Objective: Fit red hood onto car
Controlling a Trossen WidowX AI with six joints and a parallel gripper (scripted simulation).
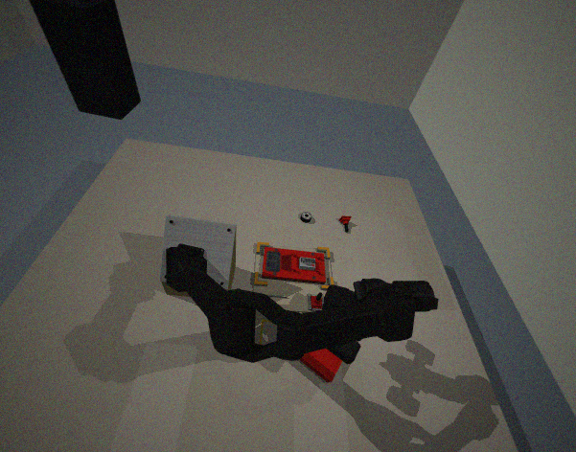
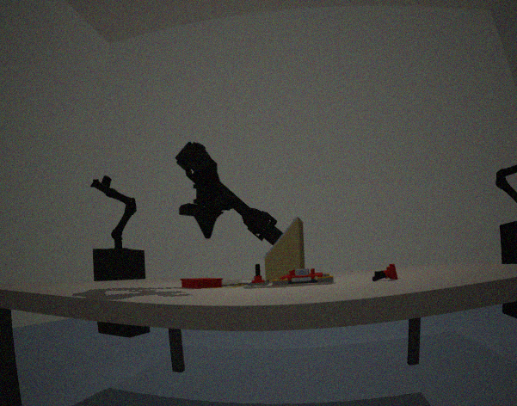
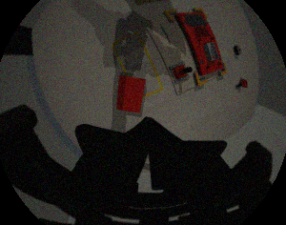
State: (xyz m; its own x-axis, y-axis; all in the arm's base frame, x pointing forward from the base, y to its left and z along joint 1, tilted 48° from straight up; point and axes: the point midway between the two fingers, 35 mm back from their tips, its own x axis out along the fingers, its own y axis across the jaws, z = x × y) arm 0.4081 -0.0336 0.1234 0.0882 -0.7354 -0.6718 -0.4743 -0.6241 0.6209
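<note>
Now: the red hood 120 mm below my gripper tip, 40 mm to the right of it and 30 mm behind it. Round my gripper tip: grey wheel 450 mm to the left, 120 mm below, 100 mm behind.
</note>
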